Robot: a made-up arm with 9 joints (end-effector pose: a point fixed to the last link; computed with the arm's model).
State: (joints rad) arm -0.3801 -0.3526 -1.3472 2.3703 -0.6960 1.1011 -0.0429 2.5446 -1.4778
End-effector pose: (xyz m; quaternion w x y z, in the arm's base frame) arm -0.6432 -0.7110 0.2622 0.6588 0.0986 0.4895 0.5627
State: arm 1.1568 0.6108 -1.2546 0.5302 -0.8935 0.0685 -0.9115 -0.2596 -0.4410
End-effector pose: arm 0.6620 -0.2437 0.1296 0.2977 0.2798 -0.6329 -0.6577
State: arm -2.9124 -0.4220 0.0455 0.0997 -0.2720 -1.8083 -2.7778 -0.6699 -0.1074
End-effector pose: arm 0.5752 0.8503 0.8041 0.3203 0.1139 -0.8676 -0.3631
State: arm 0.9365 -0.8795 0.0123 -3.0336 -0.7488 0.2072 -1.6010 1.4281 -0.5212
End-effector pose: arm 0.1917 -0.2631 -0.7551 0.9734 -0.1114 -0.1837 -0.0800
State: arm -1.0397 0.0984 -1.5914 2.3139 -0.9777 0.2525 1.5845 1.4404 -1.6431
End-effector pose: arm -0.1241 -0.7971 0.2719 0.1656 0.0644 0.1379 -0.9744
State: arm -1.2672 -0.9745 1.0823 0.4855 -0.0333 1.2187 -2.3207 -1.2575 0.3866
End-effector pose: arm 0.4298 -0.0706 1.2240 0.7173 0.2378 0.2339 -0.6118
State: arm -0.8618 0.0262 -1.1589 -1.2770 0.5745 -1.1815 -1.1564 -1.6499 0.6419
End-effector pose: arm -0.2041 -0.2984 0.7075 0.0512 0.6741 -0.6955 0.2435
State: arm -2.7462 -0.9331 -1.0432 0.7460 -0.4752 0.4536 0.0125 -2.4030 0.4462
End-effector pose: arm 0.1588 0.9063 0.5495 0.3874 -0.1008 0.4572 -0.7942
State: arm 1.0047 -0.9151 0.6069 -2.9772 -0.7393 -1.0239 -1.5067 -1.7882 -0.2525
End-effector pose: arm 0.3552 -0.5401 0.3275 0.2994 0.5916 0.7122 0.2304
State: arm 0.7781 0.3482 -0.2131 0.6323 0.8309 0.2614 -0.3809 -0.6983 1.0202
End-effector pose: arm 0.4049 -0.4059 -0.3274 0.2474 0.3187 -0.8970 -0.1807
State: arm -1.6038 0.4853 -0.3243 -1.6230 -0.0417 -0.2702 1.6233 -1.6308 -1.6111
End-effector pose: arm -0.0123 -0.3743 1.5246 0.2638 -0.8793 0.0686 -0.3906
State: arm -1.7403 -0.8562 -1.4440 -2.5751 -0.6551 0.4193 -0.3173 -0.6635 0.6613
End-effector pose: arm -0.3126 0.2467 0.7261 0.3864 -0.6655 0.2259 -0.5973
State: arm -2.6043 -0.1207 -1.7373 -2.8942 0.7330 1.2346 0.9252 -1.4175 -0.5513
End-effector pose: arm -0.5022 0.2757 1.3244 0.3027 -0.6814 0.6651 0.0401
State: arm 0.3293 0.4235 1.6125 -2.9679 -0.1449 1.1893 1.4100 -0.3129 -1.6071
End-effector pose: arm 0.6964 -0.1311 0.4581 0.8709 0.3836 -0.1941 0.2380
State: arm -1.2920 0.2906 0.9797 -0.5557 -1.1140 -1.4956 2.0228 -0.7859 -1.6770
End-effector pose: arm 0.7621 -0.2634 1.3885 0.4946 -0.6763 -0.5251 -0.1494
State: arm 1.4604 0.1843 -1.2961 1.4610 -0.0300 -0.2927 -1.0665 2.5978 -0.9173
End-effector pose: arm 0.2477 0.5250 0.1709 0.5961 0.7611 0.2368 -0.0969
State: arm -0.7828 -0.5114 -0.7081 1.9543 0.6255 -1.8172 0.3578 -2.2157 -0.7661
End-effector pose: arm -0.4167 -0.9008 0.7253 0.6476 -0.5846 0.4383 -0.2160
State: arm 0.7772 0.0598 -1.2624 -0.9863 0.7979 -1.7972 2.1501 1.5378 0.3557
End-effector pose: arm -0.5933 -0.7061 -0.3523 0.0260 -0.9634 -0.1022 -0.2463
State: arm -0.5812 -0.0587 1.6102 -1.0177 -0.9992 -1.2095 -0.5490 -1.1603 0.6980
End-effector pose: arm 0.2968 -0.9750 0.6922 0.7893 -0.2290 -0.1404 0.5521
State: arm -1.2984 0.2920 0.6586 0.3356 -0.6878 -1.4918 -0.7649 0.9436 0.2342
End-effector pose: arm 0.2301 -0.7755 1.2668 0.2974 -0.8357 -0.3761 0.2677
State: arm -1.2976 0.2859 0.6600 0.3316 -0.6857 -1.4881 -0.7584 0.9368 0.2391
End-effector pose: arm 0.2268 -0.7764 1.2638 0.3012 -0.8344 -0.3748 0.2695
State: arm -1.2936 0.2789 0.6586 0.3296 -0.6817 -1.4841 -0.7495 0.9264 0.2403
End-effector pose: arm 0.2268 -0.7813 1.2568 0.3078 -0.8312 -0.3751 0.2715
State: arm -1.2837 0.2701 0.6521 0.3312 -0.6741 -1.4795 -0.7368 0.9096 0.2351
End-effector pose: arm 0.2326 -0.7930 1.2425 0.3193 -0.8245 -0.3783 0.2740
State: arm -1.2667 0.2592 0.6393 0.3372 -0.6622 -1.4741 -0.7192 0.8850 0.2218
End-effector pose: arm 0.2453 -0.8124 1.2186 0.3365 -0.8134 -0.3852 0.2770
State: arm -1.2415 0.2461 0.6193 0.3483 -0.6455 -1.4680 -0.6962 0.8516 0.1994
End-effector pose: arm 0.2662 -0.8387 1.1833 0.3593 -0.7969 -0.3965 0.2803
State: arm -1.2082 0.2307 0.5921 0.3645 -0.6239 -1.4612 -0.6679 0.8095 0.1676
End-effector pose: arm 0.2952 -0.8689 1.1360 0.3866 -0.7746 -0.4121 0.2841
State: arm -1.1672 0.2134 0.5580 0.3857 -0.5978 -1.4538 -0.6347 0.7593 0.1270
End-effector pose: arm 0.3320 -0.8989 1.0770 0.4166 -0.7462 -0.4322 0.2878
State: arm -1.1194 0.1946 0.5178 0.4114 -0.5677 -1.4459 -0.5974 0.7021 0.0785
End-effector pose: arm 0.3753 -0.9238 1.0085 0.4469 -0.7121 -0.4563 0.2913
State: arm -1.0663 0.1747 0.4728 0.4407 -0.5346 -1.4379 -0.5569 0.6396 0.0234
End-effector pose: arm 0.4230 -0.9391 0.9342 0.4751 -0.6736 -0.4837 0.2942
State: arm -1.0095 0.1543 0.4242 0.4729 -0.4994 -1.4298 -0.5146 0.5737 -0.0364
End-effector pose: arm 0.4728 -0.9421 0.8594 0.4991 -0.6321 -0.5135 0.2959
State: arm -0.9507 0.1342 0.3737 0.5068 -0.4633 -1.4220 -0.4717 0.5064 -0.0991
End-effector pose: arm 0.5218 -0.9322 0.7892 0.5174 -0.5897 -0.5448 0.2962
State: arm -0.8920 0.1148 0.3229 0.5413 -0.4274 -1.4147 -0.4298 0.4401 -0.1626
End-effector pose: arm 0.5672 -0.9114 0.7286 0.5295 -0.5484 -0.5762 0.2947
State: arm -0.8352 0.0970 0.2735 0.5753 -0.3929 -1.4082 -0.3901 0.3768 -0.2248
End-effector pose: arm 0.6072 -0.8828 0.6802 0.5353 -0.5102 -0.6067 0.2916
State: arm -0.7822 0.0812 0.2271 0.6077 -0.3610 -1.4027 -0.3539 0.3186 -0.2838
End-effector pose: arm 0.6404 -0.8510 0.6451 0.5360 -0.4767 -0.6350 0.2869
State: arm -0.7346 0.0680 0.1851 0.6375 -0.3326 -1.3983 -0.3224 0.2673 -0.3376
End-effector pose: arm 0.6666 -0.8197 0.6222 0.5327 -0.4487 -0.6602 0.2813
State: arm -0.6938 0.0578 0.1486 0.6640 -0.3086 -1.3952 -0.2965 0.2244 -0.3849
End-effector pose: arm 0.6862 -0.7919 0.6094 0.5268 -0.4267 -0.6816 0.2754
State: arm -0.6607 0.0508 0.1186 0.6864 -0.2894 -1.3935 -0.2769 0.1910 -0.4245
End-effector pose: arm 0.7004 -0.7694 0.6039 0.5200 -0.4106 -0.6987 0.2698
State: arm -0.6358 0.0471 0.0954 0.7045 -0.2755 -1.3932 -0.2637 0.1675 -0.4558
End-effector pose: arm 0.7106 -0.7529 0.6034 0.5130 -0.4001 -0.7116 0.2651
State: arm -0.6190 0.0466 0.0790 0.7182 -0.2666 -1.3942 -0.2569 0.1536 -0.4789
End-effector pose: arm 0.7180 -0.7421 0.6059 0.5068 -0.3945 -0.7204 0.2618
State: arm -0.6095 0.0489 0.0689 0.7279 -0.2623 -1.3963 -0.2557 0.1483 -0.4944
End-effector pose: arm 0.7235 -0.7363 0.6101 0.5016 -0.3929 -0.7256 0.2598
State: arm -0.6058 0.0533 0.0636 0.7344 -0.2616 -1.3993 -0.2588 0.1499 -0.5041
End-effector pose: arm 0.7280 -0.7342 0.6151 0.4976 -0.3942 -0.7279 0.2591
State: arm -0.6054 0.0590 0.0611 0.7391 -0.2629 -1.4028 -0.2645 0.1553 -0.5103
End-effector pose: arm 0.7320 -0.7343 0.6207 0.4940 -0.3973 -0.7288 0.2590
